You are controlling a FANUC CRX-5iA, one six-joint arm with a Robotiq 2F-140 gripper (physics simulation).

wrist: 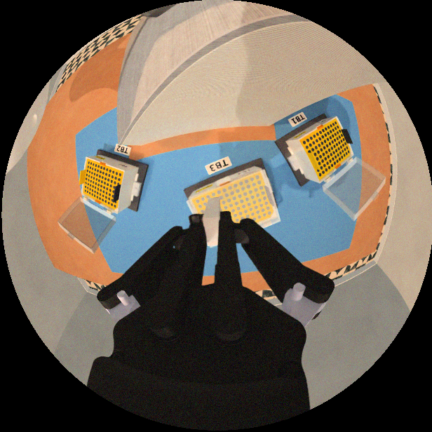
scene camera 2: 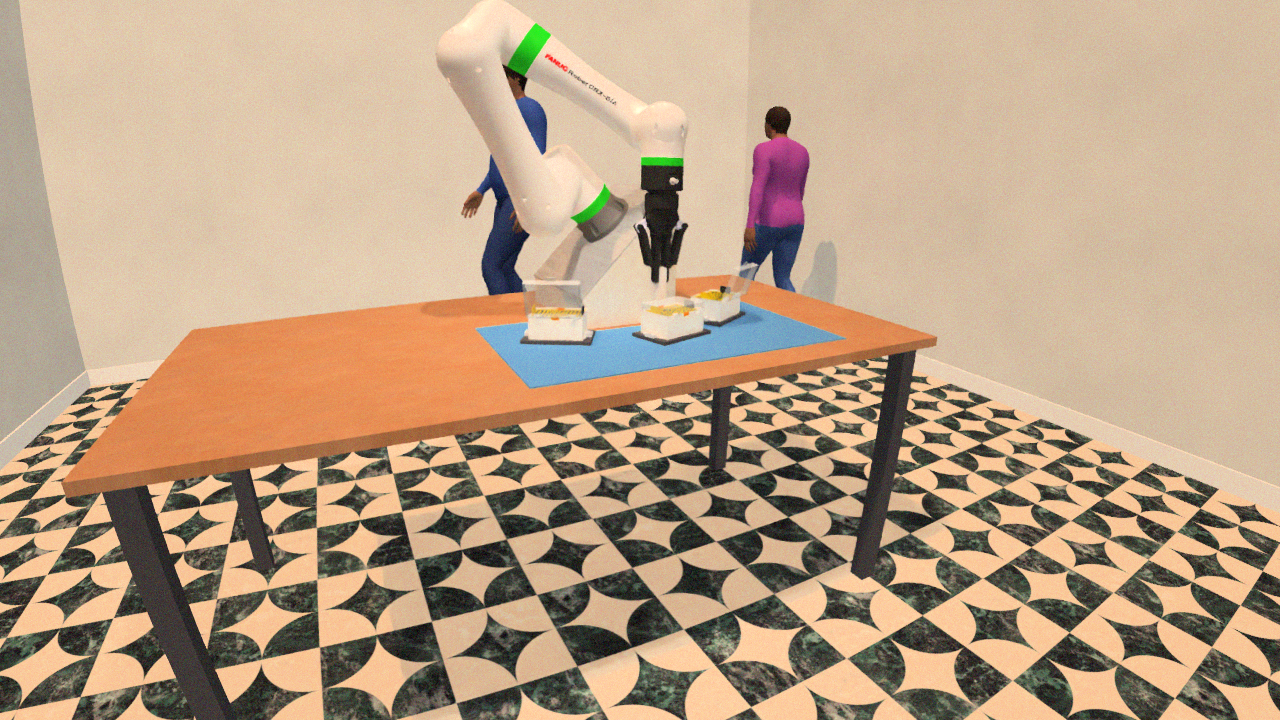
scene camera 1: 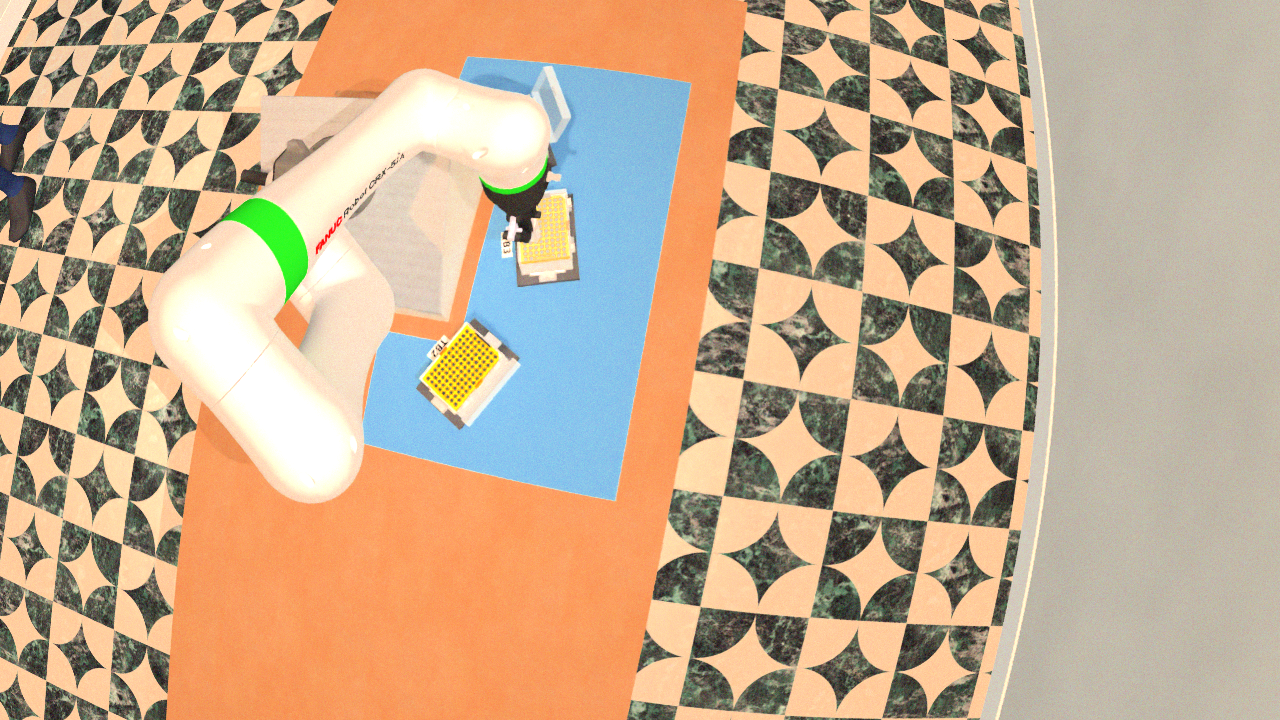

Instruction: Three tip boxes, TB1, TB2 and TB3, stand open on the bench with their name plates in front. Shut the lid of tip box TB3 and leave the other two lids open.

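Places are measured from the arm's base along level axes (x back, y left, z down), in centimetres.
Pixels of known places: gripper, between the fingertips: (scene camera 2: pixel 659 297) (scene camera 1: pixel 530 237); arm's base, origin of its link: (scene camera 2: pixel 607 221).
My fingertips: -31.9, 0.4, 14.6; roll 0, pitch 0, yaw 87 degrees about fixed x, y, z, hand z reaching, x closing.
Observation:
Ahead of a thing's pixels: the offset from my fingertips to its top centre, as dx, dy, dz. "pt": to the spot under its first point. Level surfaces: height alone.
Tip box TB3 {+0.0, +2.5, +1.1} (scene camera 1: pixel 547 234) (scene camera 2: pixel 673 322) (wrist: pixel 245 195) has its clear lid down over the yellow tips, which look pale through it. Tip box TB2 {+6.8, -21.8, +2.2} (scene camera 1: pixel 459 367) (scene camera 2: pixel 556 324) (wrist: pixel 102 183) has its clear lid {pt -1.6, -25.7, -3.0} (scene camera 2: pixel 552 294) (wrist: pixel 87 225) standing open. Tip box TB1 {+10.6, +20.2, +2.2} (scene camera 2: pixel 718 306) (wrist: pixel 327 150) also has its clear lid (scene camera 1: pixel 552 102) (scene camera 2: pixel 742 278) (wrist: pixel 354 189) open; in scene camera 1 the arm hides its body. My gripper (scene camera 1: pixel 525 230) (scene camera 2: pixel 660 278) (wrist: pixel 214 207) is shut and empty, pointing down a little above TB3.
The boxes stand on a blue mat {dz +8.8} (scene camera 1: pixel 572 402) (scene camera 2: pixel 554 367) (wrist: pixel 165 200) on the orange bench {dz +9.2} (scene camera 1: pixel 402 582) (scene camera 2: pixel 313 385). The arm's pale pedestal (scene camera 1: pixel 420 241) (scene camera 2: pixel 608 300) stands behind the mat. Two people, one in blue (scene camera 2: pixel 534 125) and one in magenta (scene camera 2: pixel 781 183), stand beyond the bench.

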